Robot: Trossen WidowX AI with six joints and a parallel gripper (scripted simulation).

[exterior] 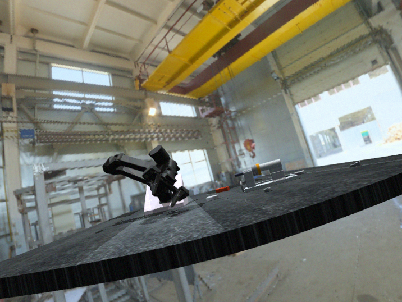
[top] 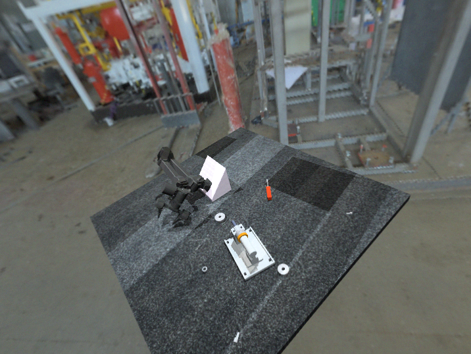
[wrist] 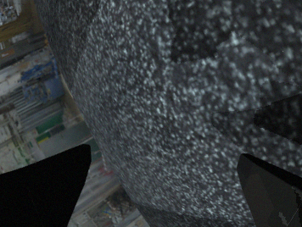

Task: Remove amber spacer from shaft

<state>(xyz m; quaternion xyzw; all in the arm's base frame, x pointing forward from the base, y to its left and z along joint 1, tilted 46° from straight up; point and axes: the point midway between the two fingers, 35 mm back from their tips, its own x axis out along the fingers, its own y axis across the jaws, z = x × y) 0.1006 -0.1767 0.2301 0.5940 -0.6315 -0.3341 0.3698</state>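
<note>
The thin dark blue shaft is 35 cm ahead of my gripper tip, 27 cm to the left of it and 2 cm above it. Also, from my gripper tip: amber spacer: 38 cm ahead, 26 cm to the left, 2 cm above; white block: 41 cm ahead, 26 cm to the left, 1 cm below; grey round piece: 26 cm to the left, 14 cm ahead, 5 cm below.
</note>
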